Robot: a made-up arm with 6 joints.
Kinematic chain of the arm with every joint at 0, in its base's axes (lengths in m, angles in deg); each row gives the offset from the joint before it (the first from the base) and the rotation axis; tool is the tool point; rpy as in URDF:
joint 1: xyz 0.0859 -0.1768 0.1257 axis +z
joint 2: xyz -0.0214 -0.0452 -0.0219 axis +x
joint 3: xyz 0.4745 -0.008 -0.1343 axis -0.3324 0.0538 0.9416
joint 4: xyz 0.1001 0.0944 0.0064 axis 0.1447 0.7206 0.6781
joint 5: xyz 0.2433 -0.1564 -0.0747 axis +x
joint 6: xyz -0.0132 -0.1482 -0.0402 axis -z
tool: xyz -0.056 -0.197 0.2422 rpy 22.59 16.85 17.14
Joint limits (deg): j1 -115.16..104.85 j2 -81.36..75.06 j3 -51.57..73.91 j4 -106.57..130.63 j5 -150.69..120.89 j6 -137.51..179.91
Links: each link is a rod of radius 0.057 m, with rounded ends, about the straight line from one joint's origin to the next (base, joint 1, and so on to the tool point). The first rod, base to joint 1, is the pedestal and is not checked.
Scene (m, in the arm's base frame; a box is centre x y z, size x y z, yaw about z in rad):
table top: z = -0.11
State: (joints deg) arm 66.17 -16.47 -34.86 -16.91 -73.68 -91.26
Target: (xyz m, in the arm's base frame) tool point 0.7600 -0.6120 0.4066
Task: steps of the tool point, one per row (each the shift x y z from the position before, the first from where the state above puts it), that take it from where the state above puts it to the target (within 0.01 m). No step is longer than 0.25 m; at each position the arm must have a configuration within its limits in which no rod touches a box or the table.
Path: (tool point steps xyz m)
1: 0.1368 -0.1963 0.0201
2: 0.0760 -0.2234 0.0205
3: 0.0107 -0.2322 0.0210
4: -0.0534 -0.2219 0.0209
5: -0.1113 -0.1947 0.0205

